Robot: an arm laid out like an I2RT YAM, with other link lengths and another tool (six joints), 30 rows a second.
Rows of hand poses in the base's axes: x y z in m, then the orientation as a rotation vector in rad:
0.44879, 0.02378, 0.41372, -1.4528, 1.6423, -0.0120
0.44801, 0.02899, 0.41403, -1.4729, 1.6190, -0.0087
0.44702, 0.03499, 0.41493, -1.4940, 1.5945, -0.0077
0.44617, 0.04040, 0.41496, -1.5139, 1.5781, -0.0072
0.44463, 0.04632, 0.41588, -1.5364, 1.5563, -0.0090
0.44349, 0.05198, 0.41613, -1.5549, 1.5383, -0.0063
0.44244, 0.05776, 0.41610, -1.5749, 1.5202, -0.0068
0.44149, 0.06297, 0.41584, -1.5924, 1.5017, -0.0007
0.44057, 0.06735, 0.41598, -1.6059, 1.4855, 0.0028
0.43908, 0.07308, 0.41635, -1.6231, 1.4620, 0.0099
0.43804, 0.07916, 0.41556, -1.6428, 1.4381, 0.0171
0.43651, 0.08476, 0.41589, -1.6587, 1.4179, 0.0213
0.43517, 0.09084, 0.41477, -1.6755, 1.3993, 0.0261
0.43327, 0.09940, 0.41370, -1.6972, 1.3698, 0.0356
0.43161, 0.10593, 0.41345, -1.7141, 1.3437, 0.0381
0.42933, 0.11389, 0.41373, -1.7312, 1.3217, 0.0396
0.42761, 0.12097, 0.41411, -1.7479, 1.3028, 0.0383
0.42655, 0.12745, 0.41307, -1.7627, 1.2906, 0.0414
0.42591, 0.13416, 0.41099, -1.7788, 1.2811, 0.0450
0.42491, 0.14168, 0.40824, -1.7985, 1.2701, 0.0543
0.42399, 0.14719, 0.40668, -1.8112, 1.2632, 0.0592
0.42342, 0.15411, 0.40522, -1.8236, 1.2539, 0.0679
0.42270, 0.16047, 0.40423, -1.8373, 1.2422, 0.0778
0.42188, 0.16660, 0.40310, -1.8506, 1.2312, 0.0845
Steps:
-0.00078, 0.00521, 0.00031, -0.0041, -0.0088, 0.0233
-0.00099, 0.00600, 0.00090, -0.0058, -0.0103, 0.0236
-0.00085, 0.00541, 0.00003, -0.0080, -0.0050, 0.0187
-0.00154, 0.00592, 0.00092, -0.0094, -0.0089, 0.0219
-0.00114, 0.00566, 0.00025, -0.0057, -0.0051, 0.0196
-0.00105, 0.00578, -0.00003, -0.0085, -0.0062, 0.0192
-0.00095, 0.00521, -0.00026, -0.0034, -0.0037, 0.0206
-0.00092, 0.00438, 0.00014, -0.0028, -0.0047, 0.0165
-0.00149, 0.00573, 0.00037, -0.0015, -0.0063, 0.0235
-0.00104, 0.00608, -0.00079, -0.0033, -0.0056, 0.0250
-0.00153, 0.00560, 0.00033, -0.0033, -0.0059, 0.0201
-0.00134, 0.00608, -0.00112, -0.0043, -0.0041, 0.0199
-0.00190, 0.00856, -0.00107, -0.0026, -0.0067, 0.0299
-0.00166, 0.00653, -0.00025, -0.0035, -0.0098, 0.0232
-0.00228, 0.00796, 0.00028, -0.0055, -0.0076, 0.0207
-0.00172, 0.00708, 0.00038, -0.0076, -0.0074, 0.0177
-0.00106, 0.00648, -0.00104, -0.0064, -0.0012, 0.0146
-0.00064, 0.00671, -0.00208, -0.0081, 0.0011, 0.0138
-0.00100, 0.00752, -0.00275, -0.0083, 0.0047, 0.0183
-0.00092, 0.00551, -0.00156, -0.0059, 0.0025, 0.0112
-0.00057, 0.00692, -0.00146, -0.0034, 0.0034, 0.0139
-0.00072, 0.00636, -0.00099, -0.0033, 0.0032, 0.0162
-0.00082, 0.00613, -0.00113, -0.0045, 0.0016, 0.0145

